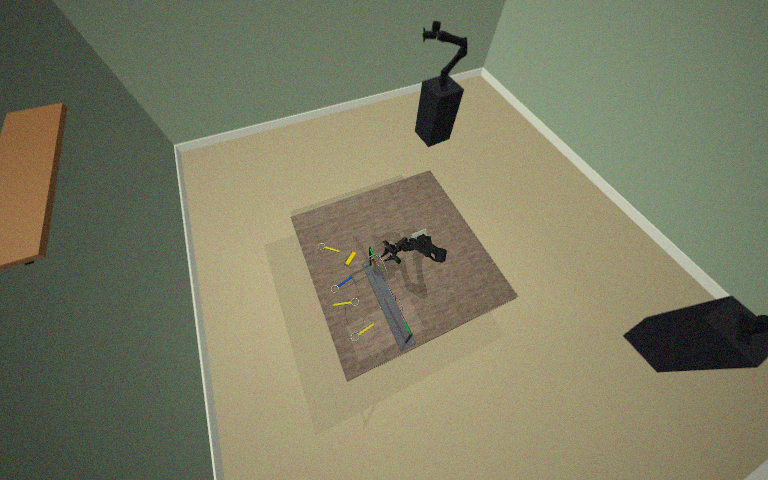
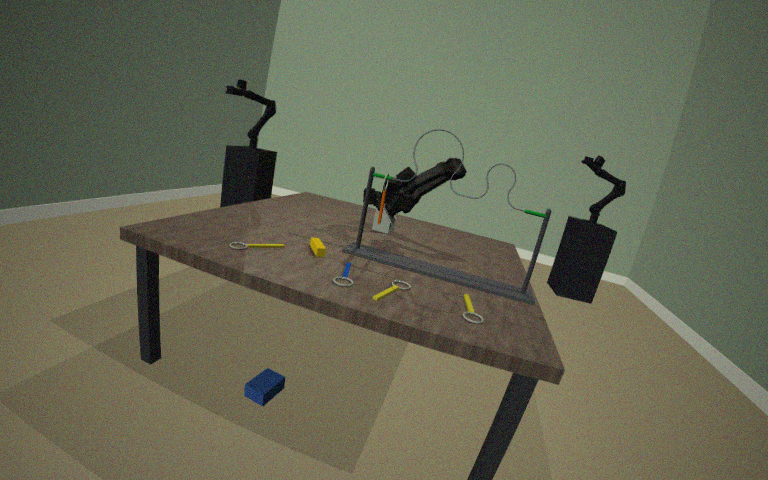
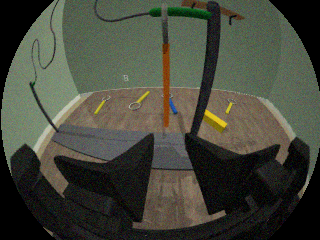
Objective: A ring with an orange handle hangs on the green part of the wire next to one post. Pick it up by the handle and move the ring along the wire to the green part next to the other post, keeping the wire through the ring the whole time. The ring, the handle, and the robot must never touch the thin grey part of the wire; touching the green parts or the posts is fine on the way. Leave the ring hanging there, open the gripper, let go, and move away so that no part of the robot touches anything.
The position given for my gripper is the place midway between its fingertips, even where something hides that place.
I see my gripper point(image 2: 383, 210) and a blue block point(image 2: 266, 385).
My gripper shows as well in image 3 point(image 3: 169, 137). Image 3 misses the blue block, which is hidden by my gripper.
